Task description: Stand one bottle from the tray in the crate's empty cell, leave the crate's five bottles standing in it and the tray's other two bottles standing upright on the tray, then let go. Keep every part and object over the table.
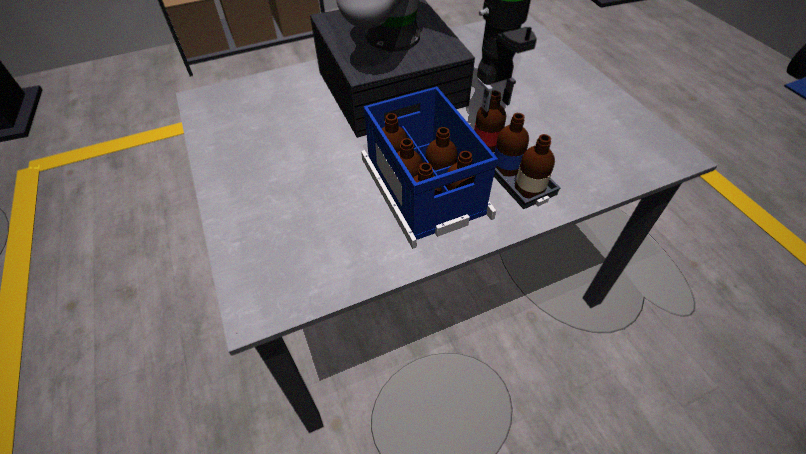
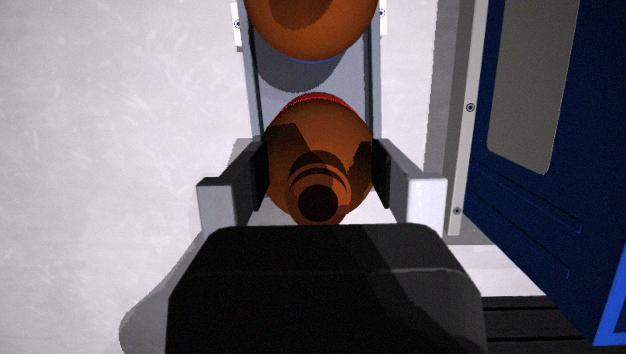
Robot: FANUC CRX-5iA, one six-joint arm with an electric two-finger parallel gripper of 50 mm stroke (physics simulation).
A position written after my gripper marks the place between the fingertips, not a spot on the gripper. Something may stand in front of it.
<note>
In view: my gripper point(image 1: 495, 105), a red-label brown bottle point(image 1: 488, 125), a blue-label bottle point(image 1: 512, 142), a cream-label bottle point(image 1: 537, 163) and a blue-label bottle point(image 1: 441, 153).
My gripper is seen too in image 2 point(image 2: 319, 161).
</note>
